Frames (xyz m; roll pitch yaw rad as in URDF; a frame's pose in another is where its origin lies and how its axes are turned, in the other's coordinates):
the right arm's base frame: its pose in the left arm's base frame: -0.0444 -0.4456 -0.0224 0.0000 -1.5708 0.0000
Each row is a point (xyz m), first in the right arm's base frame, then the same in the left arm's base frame.
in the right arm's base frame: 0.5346 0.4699 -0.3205
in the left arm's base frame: 0.2761 0.0243 0.5122
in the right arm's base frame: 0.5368 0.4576 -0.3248
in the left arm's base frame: 0.2804 0.0120 0.5144
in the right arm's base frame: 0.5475 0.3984 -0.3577
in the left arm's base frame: 0.3133 -0.0472 0.5251
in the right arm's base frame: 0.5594 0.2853 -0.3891
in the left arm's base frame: 0.3447 -0.1603 0.5370
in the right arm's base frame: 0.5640 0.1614 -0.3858
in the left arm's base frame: 0.3414 -0.2842 0.5416
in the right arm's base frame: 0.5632 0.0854 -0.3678
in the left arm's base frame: 0.3234 -0.3602 0.5408
